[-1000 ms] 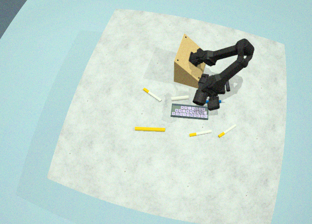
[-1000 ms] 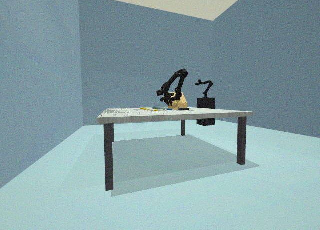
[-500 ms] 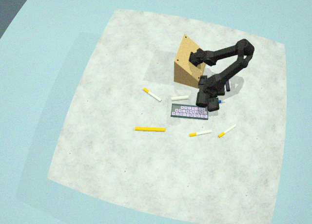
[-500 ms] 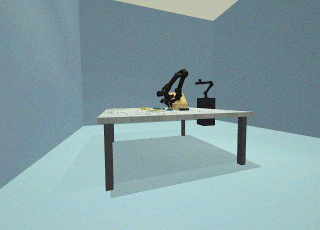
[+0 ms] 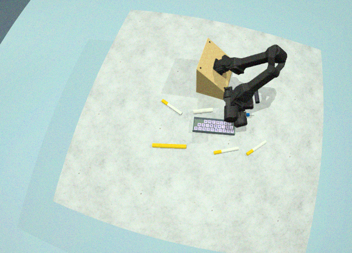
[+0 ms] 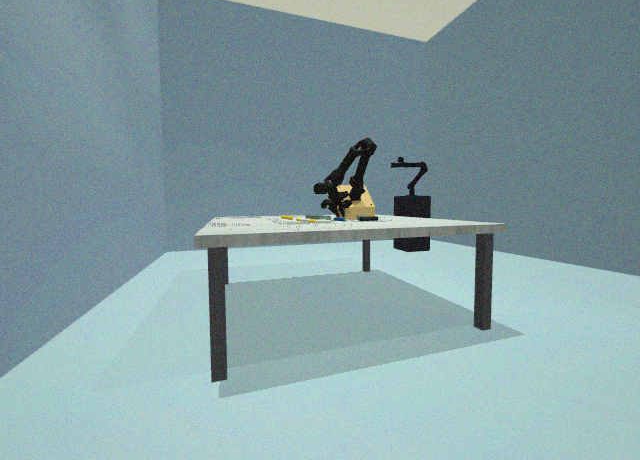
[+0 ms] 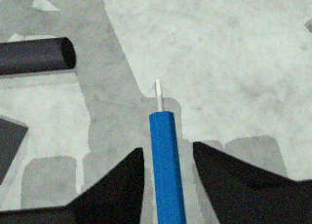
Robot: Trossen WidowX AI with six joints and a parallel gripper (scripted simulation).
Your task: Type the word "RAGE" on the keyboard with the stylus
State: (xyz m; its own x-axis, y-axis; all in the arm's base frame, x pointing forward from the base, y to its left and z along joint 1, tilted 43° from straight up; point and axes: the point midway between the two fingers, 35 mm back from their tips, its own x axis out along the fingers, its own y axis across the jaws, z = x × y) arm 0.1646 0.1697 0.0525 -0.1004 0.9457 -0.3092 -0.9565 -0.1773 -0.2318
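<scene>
My gripper tip is 10 mm to the right of the blue stylus and 10 mm above it. Also, from my gripper tip: white cylinder 30 mm ahead, 210 mm to the right, 10 mm below; dark cylinder 150 mm behind, 40 mm to the left, 10 mm below; white stylus tip 10 mm behind, 40 mm to the left, 10 mm below.
</scene>
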